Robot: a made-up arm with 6 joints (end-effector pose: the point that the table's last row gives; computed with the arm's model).
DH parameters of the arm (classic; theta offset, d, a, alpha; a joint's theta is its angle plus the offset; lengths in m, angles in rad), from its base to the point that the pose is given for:
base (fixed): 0 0.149 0 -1.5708
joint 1: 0 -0.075 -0.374 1.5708
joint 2: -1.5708 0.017 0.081 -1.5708
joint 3: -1.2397 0 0.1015 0
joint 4: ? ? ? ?
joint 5: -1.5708 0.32 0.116 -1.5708
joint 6: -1.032 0 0.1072 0
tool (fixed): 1.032 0.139 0 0
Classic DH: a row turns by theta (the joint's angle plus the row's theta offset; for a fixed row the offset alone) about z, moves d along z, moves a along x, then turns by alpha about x.
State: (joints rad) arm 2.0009 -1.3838 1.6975 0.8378 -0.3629 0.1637
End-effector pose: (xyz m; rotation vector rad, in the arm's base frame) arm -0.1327 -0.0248 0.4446 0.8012 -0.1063 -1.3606
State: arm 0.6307 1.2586 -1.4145 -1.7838 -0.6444 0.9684
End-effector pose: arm -0.4714 0.0485 0.6773 -2.4943 -0.1441 0.3570
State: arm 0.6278 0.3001 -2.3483 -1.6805 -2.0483 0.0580
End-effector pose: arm -0.6674 0.3452 0.4432 -1.9709 -1.2943 -1.9156
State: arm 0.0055 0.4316 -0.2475 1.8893 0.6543 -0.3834
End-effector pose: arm -0.5057 -0.3220 -0.1628 1.6407 0.1711 -0.5031
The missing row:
joint 4: -0.3311 -0.242 -0.08 -1.5708
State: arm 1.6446 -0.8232 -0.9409 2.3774 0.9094 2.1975
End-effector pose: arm -0.0514 -0.0119 0.8349 -0.1017 0.2097 0.7290
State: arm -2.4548 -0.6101 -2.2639 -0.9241 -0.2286 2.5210
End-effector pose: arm 0.2811 0.1609 -0.0092 0.1561 0.5252 -0.0727
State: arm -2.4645 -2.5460 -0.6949 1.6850 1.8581 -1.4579
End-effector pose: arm 0.2853 0.2902 0.2524 -0.5409 -0.5898 0.4575
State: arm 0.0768 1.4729 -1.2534 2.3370 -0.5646 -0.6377
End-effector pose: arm -0.2225 -0.1711 -0.1424 0.1223 1.2943 1.0432
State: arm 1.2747 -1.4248 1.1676 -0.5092 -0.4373 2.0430
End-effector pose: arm -0.3419 -0.0992 0.7985 0.6811 0.4849 0.3928
